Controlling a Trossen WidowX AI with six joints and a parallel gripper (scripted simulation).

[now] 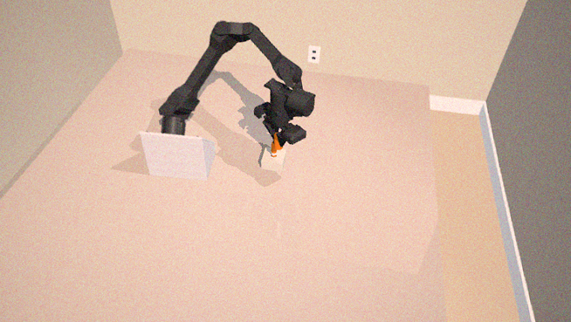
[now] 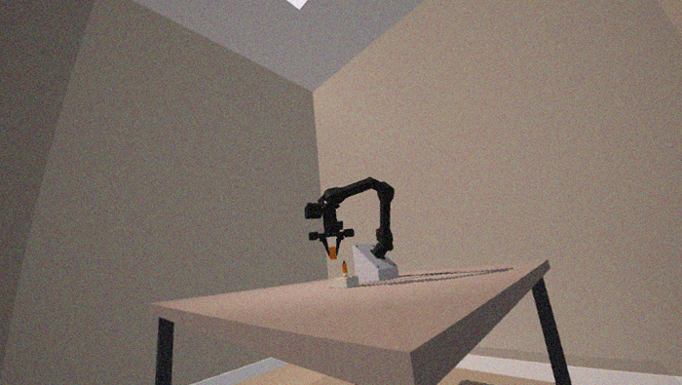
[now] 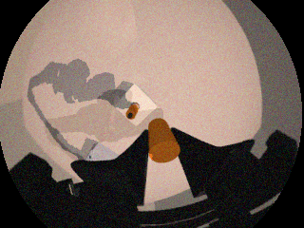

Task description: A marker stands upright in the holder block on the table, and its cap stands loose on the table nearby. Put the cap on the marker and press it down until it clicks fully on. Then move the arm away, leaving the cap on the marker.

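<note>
The holder block lies 11 cm below my gripper tip, 3 cm to the left of it and 3 cm behind it. Round my gripper tip: orange cap (1 cm above).
</note>
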